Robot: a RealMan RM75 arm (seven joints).
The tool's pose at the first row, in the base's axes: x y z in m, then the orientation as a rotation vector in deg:
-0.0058, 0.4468, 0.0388, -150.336, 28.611, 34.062
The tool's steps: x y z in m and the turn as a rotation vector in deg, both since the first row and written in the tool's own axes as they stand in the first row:
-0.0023, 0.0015, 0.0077, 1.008, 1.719, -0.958
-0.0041, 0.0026, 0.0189, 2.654, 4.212, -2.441
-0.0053, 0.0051, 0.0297, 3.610, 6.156, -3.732
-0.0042, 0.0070, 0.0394, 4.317, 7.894, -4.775
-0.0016, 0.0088, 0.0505, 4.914, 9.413, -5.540
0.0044, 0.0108, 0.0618, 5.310, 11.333, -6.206
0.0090, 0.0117, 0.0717, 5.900, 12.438, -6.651
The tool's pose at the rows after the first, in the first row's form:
-0.0109, 0.4496, 0.0331, -150.185, 28.022, 31.157
-0.0166, 0.4542, 0.0243, -149.715, 27.066, 26.870
-0.0222, 0.4573, 0.0152, -149.598, 26.081, 23.626
-0.0252, 0.4598, 0.0060, -149.578, 25.319, 20.822
-0.0274, 0.4626, -0.0049, -149.537, 24.839, 18.428
-0.0269, 0.4645, -0.0177, -149.774, 24.560, 15.617
-0.0266, 0.4671, -0.0284, -149.542, 24.379, 13.865

